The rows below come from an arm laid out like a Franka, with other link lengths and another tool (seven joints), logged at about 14 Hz.
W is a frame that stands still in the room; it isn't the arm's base.
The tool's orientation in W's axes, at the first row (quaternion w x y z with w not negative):
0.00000, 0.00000, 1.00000, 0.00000
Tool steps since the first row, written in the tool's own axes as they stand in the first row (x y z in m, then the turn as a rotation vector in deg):
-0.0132, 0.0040, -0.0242, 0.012, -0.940, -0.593
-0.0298, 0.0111, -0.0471, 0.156, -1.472, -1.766
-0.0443, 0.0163, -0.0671, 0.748, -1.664, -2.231
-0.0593, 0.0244, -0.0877, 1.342, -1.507, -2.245
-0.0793, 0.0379, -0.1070, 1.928, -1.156, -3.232
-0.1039, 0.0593, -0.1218, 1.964, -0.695, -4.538
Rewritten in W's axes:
0.0132, 0.0040, 0.0242, -0.012, -0.940, 0.593
0.0298, 0.0111, 0.0471, -0.156, -1.472, 1.766
0.0443, 0.0163, 0.0671, -0.748, -1.664, 2.231
0.0593, 0.0244, 0.0877, -1.342, -1.507, 2.245
0.0793, 0.0379, 0.1070, -1.928, -1.156, 3.232
0.1039, 0.0593, 0.1218, -1.964, -0.695, 4.538

